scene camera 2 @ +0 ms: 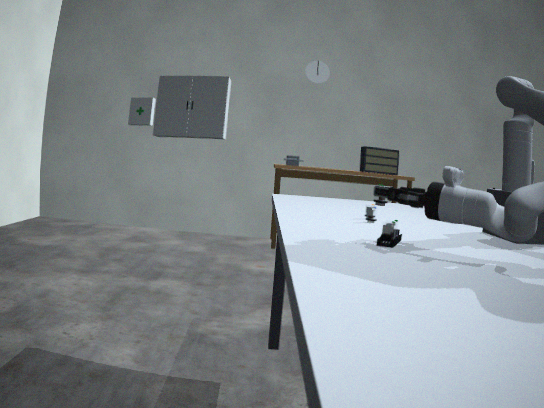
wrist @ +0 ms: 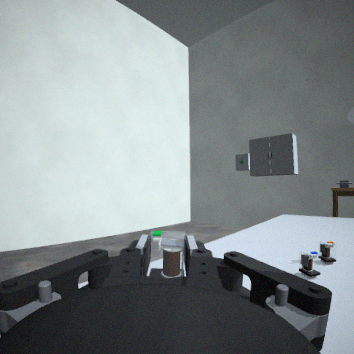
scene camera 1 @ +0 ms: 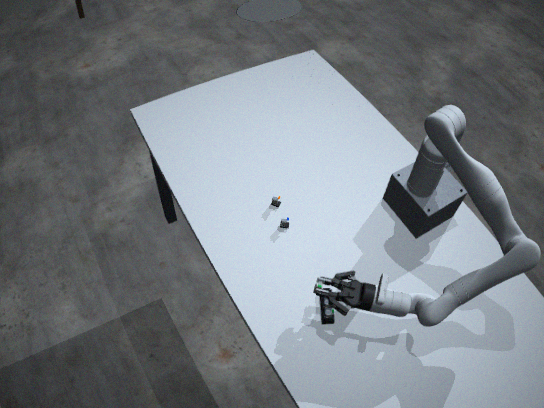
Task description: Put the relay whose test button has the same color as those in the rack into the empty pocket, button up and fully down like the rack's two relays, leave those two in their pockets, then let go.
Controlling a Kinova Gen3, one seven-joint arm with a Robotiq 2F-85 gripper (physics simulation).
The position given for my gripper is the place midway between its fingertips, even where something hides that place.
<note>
I see my gripper [scene camera 1: 315,285] and a green-button relay [wrist: 166,249].
My gripper shows as well in scene camera 2 [scene camera 2: 378,190] and in the wrist view [wrist: 167,246].
</note>
